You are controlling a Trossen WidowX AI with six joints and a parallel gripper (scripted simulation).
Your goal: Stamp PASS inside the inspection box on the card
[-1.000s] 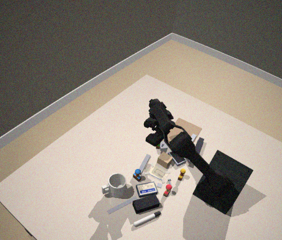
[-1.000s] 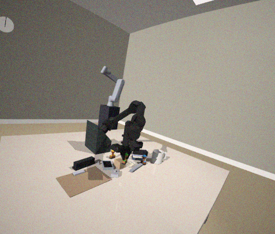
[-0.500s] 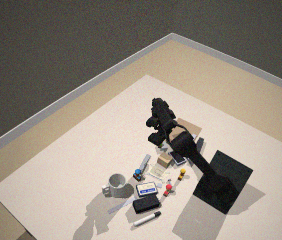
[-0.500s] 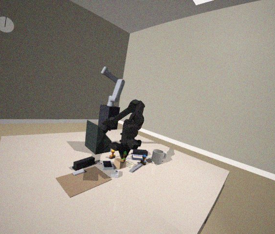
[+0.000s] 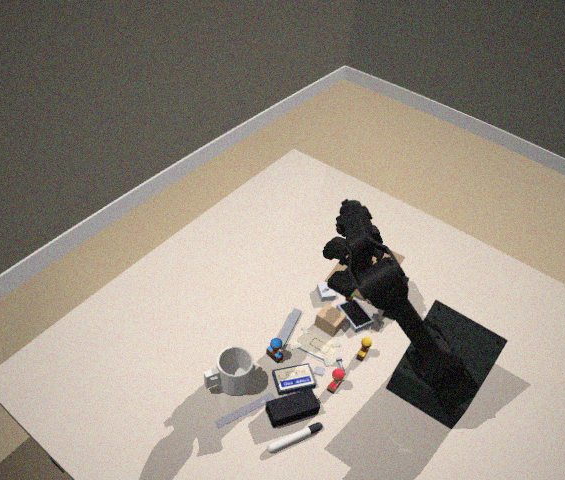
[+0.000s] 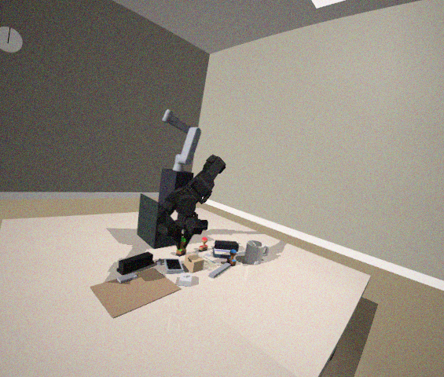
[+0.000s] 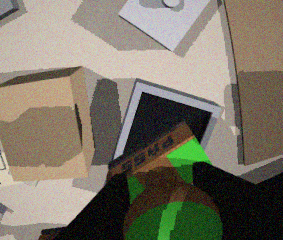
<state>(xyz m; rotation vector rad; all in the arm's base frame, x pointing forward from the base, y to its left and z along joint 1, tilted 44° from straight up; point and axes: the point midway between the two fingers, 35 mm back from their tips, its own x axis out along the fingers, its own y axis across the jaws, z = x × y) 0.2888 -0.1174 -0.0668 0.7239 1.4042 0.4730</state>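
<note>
The ink pad is 9 cm below my gripper tip and 3 cm behind it. From my gripper tip the other things lie so: cardboard box (7 cm below, 6 cm to the left, 2 cm ahead); then yellow stamp (10 cm to the left, 10 cm behind, 7 cm below); then green stamp (right at my gripper tip).
</note>
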